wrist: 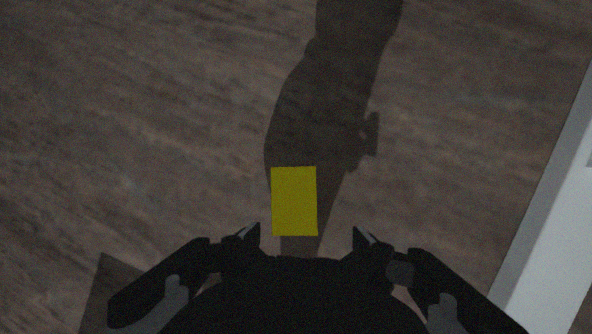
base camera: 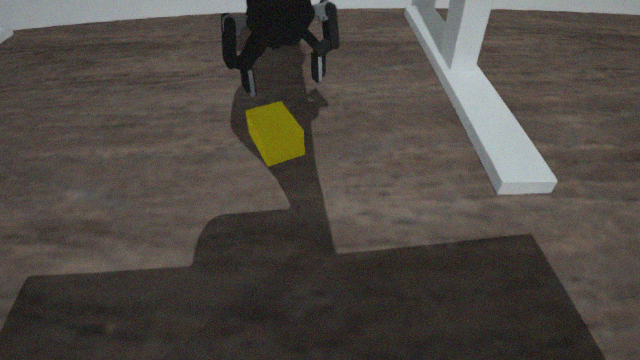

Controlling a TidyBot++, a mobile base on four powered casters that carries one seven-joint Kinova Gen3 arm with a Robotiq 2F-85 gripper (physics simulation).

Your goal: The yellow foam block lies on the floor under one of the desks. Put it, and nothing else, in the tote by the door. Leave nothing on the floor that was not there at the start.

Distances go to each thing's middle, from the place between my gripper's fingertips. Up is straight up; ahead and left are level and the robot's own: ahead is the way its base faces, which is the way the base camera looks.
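Yellow foam block [base camera: 277, 135]: my gripper is 10 mm short of it, 20 mm to the right of it and 80 mm above it.
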